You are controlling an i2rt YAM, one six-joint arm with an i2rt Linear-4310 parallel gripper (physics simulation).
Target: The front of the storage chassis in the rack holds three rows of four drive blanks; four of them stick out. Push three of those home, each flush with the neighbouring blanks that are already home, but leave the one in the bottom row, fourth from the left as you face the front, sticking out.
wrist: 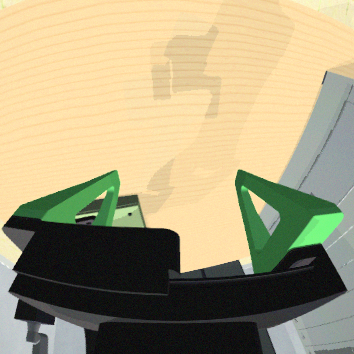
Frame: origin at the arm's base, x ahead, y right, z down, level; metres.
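Seen in the pictures: gripper, fingertip midpoint: (177,175).
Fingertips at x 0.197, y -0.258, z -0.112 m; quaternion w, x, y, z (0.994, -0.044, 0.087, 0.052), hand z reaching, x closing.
Note:
A point is followed by its place in that frame.
My gripper (177,175) {y -0.258, x 0.197, z -0.112 m} is open and empty, its two green fingers wide apart above the wooden table top (100,110) {y -0.279, x 0.112, z 0.039 m}. A large grey panelled body (327,130) {y -0.215, x 0.497, z -0.020 m} runs down the right side of the wrist view, to the right of the right finger. It may be part of the rack or the storage chassis, but I cannot tell which. I cannot make out the front with the three rows of drive blanks in this view, so neither the blanks that stick out nor the bottom row's fourth one can be told.
A pale green object (129,214) {y -0.079, x 0.102, z 0.003 m} with a dark edge lies partly behind the left finger. A dark grey flat piece (225,269) shows behind the gripper's body, low in the middle. A grey and black part (34,330) shows at the lower left. Shadows of the arm fall across the table.

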